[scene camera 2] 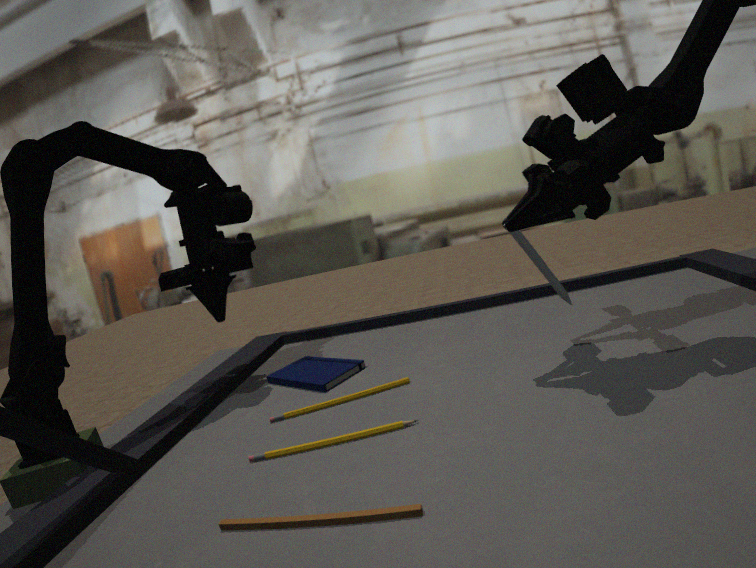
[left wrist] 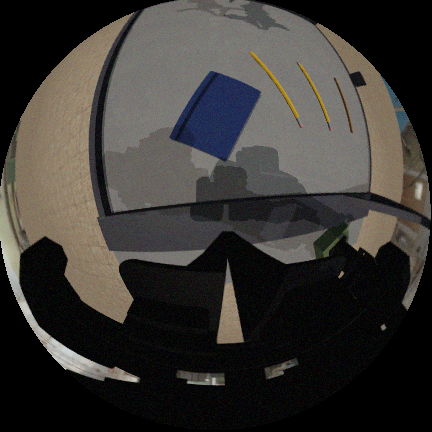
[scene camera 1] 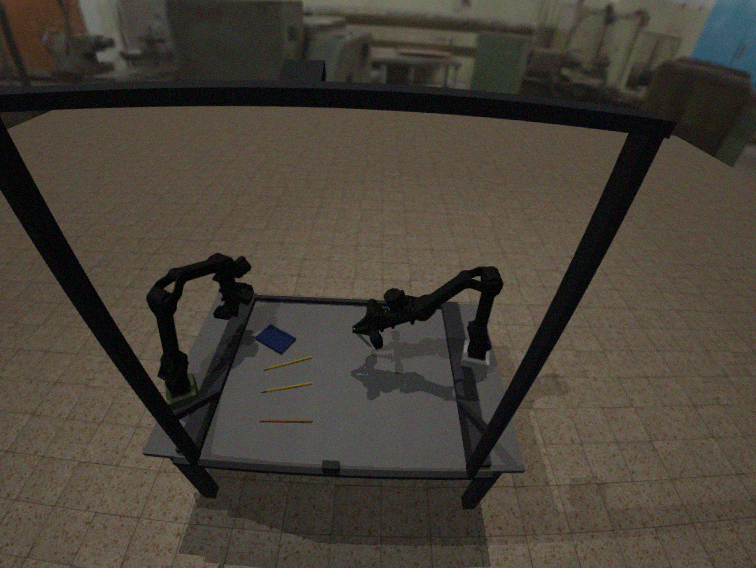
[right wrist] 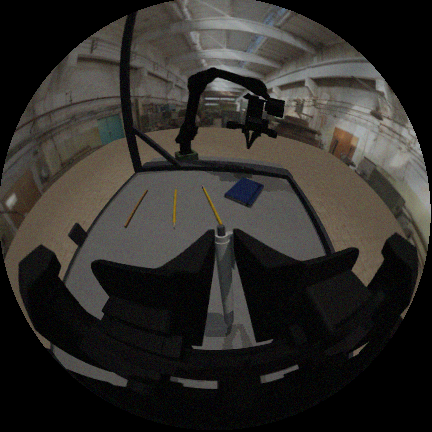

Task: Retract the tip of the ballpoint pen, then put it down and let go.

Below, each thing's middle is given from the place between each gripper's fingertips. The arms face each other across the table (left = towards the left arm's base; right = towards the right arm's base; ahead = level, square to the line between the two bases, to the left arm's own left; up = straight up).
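Labels:
The ballpoint pen (scene camera 2: 517, 235) is 470 mm to the right of my left hand, 180 mm behind it and 10 mm higher than it. I find the green block (scene camera 2: 33, 484) 180 mm to the left of that same left hand, 260 mm behind it and 90 mm lower than it, while the blue notebook (scene camera 2: 321, 374) is 110 mm below my left hand, 140 mm to the right of it and 40 mm behind it.
Counted from my right hand, the blue notebook is 290 mm to the left, 140 mm ahead and 170 mm below. The green block is 620 mm to the left of my right hand, and it is also 80 mm behind that hand and 150 mm below it. The ballpoint pen is 50 mm below my right hand and 40 mm to the right of it.

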